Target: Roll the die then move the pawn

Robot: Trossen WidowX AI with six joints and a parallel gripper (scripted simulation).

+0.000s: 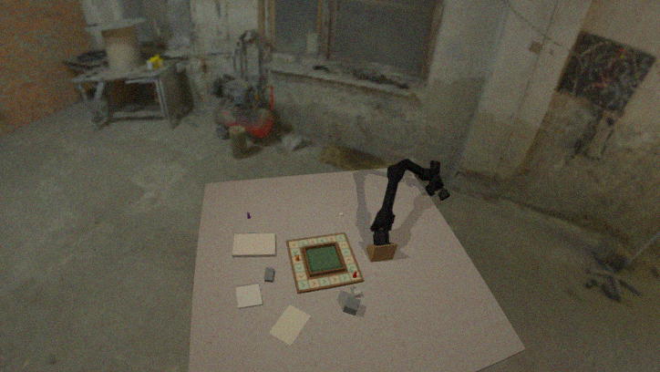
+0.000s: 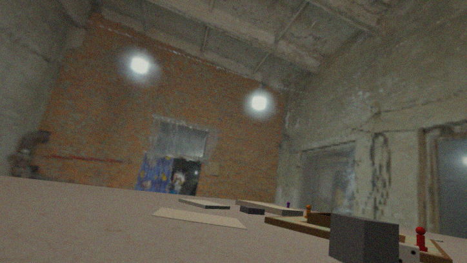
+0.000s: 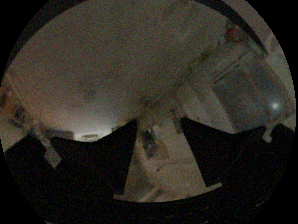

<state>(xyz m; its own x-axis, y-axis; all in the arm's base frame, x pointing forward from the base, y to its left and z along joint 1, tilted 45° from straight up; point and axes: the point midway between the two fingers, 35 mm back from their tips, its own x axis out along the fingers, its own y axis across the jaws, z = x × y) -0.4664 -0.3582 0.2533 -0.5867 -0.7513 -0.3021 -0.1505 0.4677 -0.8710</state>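
The white die lies 66 cm to the left of my gripper tip, 63 cm ahead of it and 1 cm below it. Also, from my gripper tip: green tray (76 cm ahead, 49 cm to the left, 2 cm below); then orange pawn (87 cm ahead, 49 cm to the left, 1 cm above); then red pawn (63 cm ahead, 58 cm to the left, 1 cm above).
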